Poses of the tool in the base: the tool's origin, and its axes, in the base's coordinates. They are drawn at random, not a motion.
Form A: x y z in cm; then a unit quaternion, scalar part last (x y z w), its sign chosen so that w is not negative.
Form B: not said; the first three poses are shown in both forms.
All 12 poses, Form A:
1: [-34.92, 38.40, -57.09, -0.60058, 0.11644, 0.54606, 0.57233]
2: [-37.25, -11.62, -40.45, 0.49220, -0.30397, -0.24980, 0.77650]
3: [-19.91, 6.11, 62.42, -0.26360, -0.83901, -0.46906, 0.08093]
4: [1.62, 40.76, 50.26, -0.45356, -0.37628, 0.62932, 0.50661]
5: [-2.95, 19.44, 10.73, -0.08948, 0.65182, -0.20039, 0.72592]
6: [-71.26, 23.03, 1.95, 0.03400, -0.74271, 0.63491, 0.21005]
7: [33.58, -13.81, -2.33, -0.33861, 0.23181, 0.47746, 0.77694]
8: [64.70, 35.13, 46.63, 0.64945, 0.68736, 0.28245, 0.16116]
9: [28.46, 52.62, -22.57, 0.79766, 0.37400, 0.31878, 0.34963]
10: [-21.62, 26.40, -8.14, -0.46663, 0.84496, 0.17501, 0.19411]
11: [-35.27, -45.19, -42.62, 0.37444, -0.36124, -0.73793, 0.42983]
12: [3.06, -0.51, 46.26, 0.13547, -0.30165, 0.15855, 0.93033]
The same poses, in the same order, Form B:
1: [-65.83, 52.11, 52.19, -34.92, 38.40, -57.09]
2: [70.15, -13.07, -44.86, -37.25, -11.62, -40.45]
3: [126.30, -22.53, 156.63, -19.91, 6.11, 62.42]
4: [-71.88, 10.93, 94.40, 1.62, 40.76, 50.26]
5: [-71.06, 65.57, -80.26, -2.95, 19.44, 10.73]
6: [-96.48, -20.80, 166.63, -71.26, 23.03, 1.95]
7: [-24.68, 43.12, 53.26, 33.58, -13.81, -2.33]
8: [142.84, -8.36, 96.06, 64.70, 35.13, 46.63]
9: [124.75, -14.30, 57.75, 28.46, 52.62, -22.57]
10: [172.44, 29.43, -124.17, -21.62, 26.40, -8.14]
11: [61.79, 14.01, -111.15, -35.27, -45.19, -42.62]
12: [11.32, -37.17, 15.53, 3.06, -0.51, 46.26]
